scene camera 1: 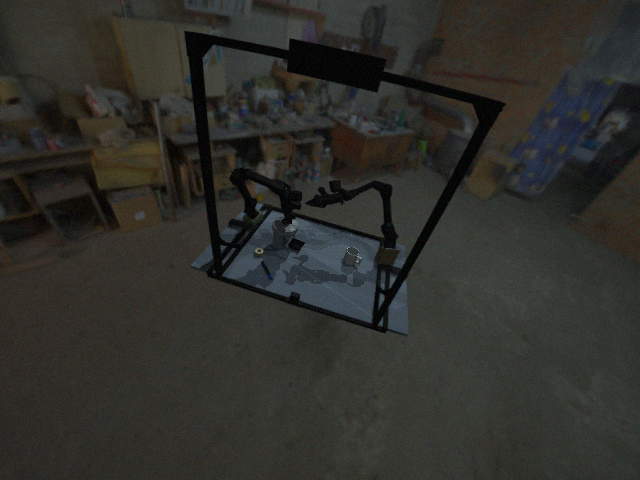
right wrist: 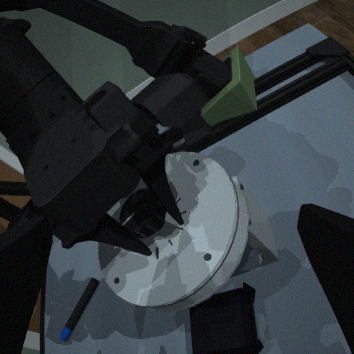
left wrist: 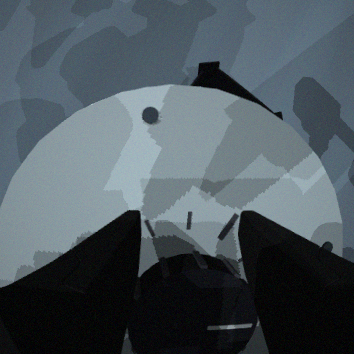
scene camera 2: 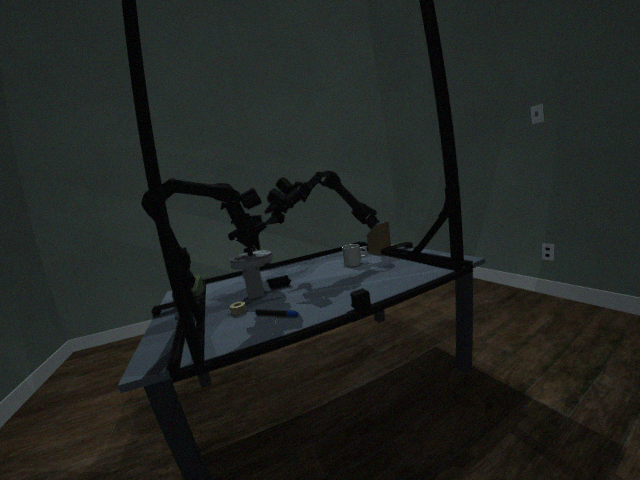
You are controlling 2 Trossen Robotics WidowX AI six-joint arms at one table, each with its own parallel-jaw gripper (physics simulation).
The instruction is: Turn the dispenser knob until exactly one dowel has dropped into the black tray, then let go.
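Frame: origin at the left arm's base, x ahead, y left, z up, level; metres.
Seen in the pictures: left gripper, fingertip midpoint: point(scene camera 1: 290, 222) point(right wrist: 164, 237) point(left wrist: 190, 222) point(scene camera 2: 256, 250); right gripper, fingertip midpoint: point(scene camera 1: 307, 204) point(right wrist: 175, 224) point(scene camera 2: 264, 218); left arm's base, origin of the base link: point(scene camera 1: 253, 214) point(right wrist: 218, 78); right arm's base, origin of the base link: point(scene camera 1: 389, 247) point(scene camera 2: 376, 227).
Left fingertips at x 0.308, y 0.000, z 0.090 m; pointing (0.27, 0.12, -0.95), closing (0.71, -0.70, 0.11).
Offsets run from my left fingertips to a thing's middle.
The white dispenser {dx -0.023, dy -0.022, dz -0.027 m} point(scene camera 1: 281, 238) point(scene camera 2: 253, 279) point(left wrist: 175, 150) point(right wrist: 215, 215) stands upright at the left of the table. My left gripper point(scene camera 1: 287, 221) point(scene camera 2: 250, 252) point(left wrist: 190, 222) point(right wrist: 164, 237) points down over its round top, shut on the black knob {dx -0.023, dy -0.022, dz +0.010 m} point(left wrist: 192, 305) point(right wrist: 142, 214), with its fingertips reaching past one side of the knob. A pale line shows on the knob. The black tray {dx +0.065, dy -0.005, dz -0.145 m} point(scene camera 1: 296, 244) point(scene camera 2: 279, 281) point(left wrist: 235, 89) point(right wrist: 225, 320) lies beside the dispenser; its inside is too dark to tell whether it holds a dowel. My right gripper point(scene camera 1: 310, 202) point(scene camera 2: 266, 223) is open and empty, raised beside the left wrist.
A tape roll {dx -0.064, dy -0.211, dz -0.145 m} point(scene camera 1: 258, 252) point(scene camera 2: 237, 308) and a blue-tipped marker {dx +0.064, dy -0.291, dz -0.149 m} point(scene camera 1: 266, 270) point(scene camera 2: 276, 313) point(right wrist: 80, 310) lie near the dispenser. A white mug {dx +0.418, dy +0.112, dz -0.110 m} point(scene camera 1: 352, 256) point(scene camera 2: 352, 255) stands farther right, near a brown block point(scene camera 1: 386, 256) point(scene camera 2: 378, 238). A green block point(right wrist: 235, 95) is by the left arm's base.
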